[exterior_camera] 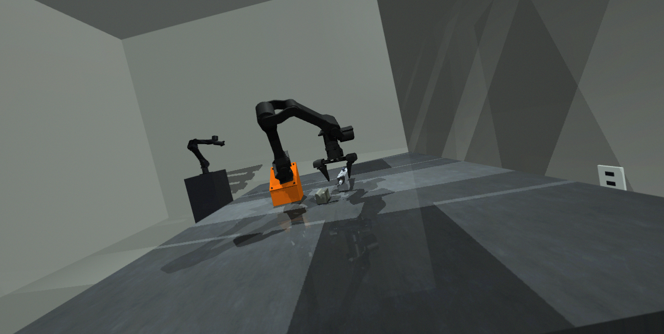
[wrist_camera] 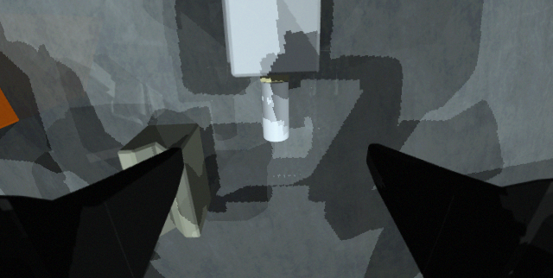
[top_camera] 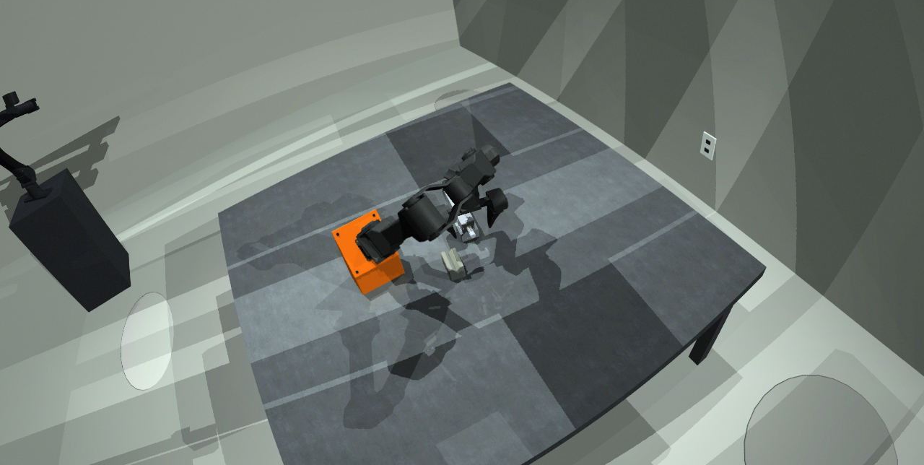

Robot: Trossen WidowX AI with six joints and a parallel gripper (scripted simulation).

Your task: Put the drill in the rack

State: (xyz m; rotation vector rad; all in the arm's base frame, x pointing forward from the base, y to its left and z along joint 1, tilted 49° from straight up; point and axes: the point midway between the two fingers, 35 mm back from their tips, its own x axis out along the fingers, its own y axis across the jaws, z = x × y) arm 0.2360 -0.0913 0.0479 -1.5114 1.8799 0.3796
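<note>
Now: the drill 6 cm to the left of my gripper tip, 2 cm below it and 2 cm ahead of it. From my gripper tip the other things lie so: grooved rack 8 cm behind, 5 cm below, 2 cm to the right; then dark blue key 14 cm to the left, 4 cm ahead, 1 cm below; then light-grey block 12 cm to the left, 4 cm ahead, 2 cm below.
</note>
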